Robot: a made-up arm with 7 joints. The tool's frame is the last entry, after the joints.
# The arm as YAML. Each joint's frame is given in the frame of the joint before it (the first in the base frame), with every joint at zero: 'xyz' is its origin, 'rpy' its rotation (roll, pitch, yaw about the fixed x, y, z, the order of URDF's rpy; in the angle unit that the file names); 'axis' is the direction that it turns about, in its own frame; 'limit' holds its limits. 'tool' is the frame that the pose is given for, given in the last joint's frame.
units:
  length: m
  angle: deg
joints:
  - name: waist
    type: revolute
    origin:
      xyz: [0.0, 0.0, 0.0]
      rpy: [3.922, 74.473, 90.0]
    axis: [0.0, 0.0, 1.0]
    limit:
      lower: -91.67
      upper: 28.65
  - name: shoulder
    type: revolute
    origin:
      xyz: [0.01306, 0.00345, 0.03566]
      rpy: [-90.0, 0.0, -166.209]
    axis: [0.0, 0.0, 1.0]
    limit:
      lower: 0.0
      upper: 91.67
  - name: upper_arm
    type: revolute
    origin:
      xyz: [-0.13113, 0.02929, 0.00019]
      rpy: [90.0, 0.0, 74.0]
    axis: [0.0, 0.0, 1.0]
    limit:
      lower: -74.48
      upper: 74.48
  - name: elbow
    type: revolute
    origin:
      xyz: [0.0, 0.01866, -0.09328]
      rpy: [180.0, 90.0, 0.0]
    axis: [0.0, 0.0, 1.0]
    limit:
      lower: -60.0
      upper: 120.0
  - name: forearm
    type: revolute
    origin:
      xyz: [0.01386, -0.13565, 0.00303]
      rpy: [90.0, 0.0, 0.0]
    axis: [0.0, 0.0, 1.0]
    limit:
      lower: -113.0
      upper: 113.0
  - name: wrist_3
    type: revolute
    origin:
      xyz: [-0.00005, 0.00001, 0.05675]
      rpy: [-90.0, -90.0, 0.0]
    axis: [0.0, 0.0, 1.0]
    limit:
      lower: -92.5
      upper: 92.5
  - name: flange
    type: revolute
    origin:
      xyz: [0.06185, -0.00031, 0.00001]
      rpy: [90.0, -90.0, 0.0]
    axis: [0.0, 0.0, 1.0]
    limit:
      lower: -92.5
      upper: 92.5
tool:
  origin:
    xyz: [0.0, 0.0, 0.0]
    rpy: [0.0, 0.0, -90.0]
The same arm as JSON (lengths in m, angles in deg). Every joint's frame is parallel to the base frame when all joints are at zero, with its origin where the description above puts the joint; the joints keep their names.
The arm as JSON. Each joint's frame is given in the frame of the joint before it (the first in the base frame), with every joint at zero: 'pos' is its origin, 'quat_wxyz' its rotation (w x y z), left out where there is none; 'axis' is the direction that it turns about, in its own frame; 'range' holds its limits. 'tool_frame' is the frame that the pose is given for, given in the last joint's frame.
{
  "length_unit": "m",
  "angle_unit": "deg",
  "joints": [
    {
      "joint": "waist",
      "pos": [
        0.0,
        0.0,
        0.0
      ],
      "axis": [
        0.068403,
        0.961235,
        0.26711
      ],
      "range": [
        -91.67,
        28.65
      ]
    },
    {
      "joint": "shoulder",
      "pos": [
        -0.001,
        0.038,
        -0.003
      ],
      "axis": [
        0.968889,
        -0.0002,
        -0.247497
      ],
      "range": [
        0.0,
        91.67
      ]
    },
    {
      "joint": "upper_arm",
      "pos": [
        -0.033,
        0.008,
        -0.13
      ],
      "axis": [
        0.247497,
        0.0,
        0.968889
      ],
      "range": [
        -74.48,
        74.48
      ]
    },
    {
      "joint": "elbow",
      "pos": [
        -0.005,
        0.0,
        -0.095
      ],
      "axis": [
        0.0002,
        1.0,
        0.0
      ],
      "range": [
        -60.0,
        120.0
      ]
    },
    {
      "joint": "forearm",
      "pos": [
        0.128,
        0.003,
        -0.047
      ],
      "axis": [
        0.968889,
        -0.0002,
        -0.247497
      ],
      "range": [
        -113.0,
        113.0
      ]
    },
    {
      "joint": "wrist_3",
      "pos": [
        0.055,
        0.0,
        -0.014
      ],
      "axis": [
        0.0002,
        1.0,
        0.0
      ],
      "range": [
        -92.5,
        92.5
      ]
    },
    {
      "joint": "flange",
      "pos": [
        0.06,
        0.0,
        -0.015
      ],
      "axis": [
        0.247497,
        0.0,
        0.968889
      ],
      "range": [
        -92.5,
        92.5
      ]
    }
  ],
  "tool_frame": {
    "pos": [
      0.0,
      0.0,
      0.0
    ],
    "quat_wxyz": [
      0.992194,
      0.000013,
      0.124705,
      -0.000097
    ]
  }
}

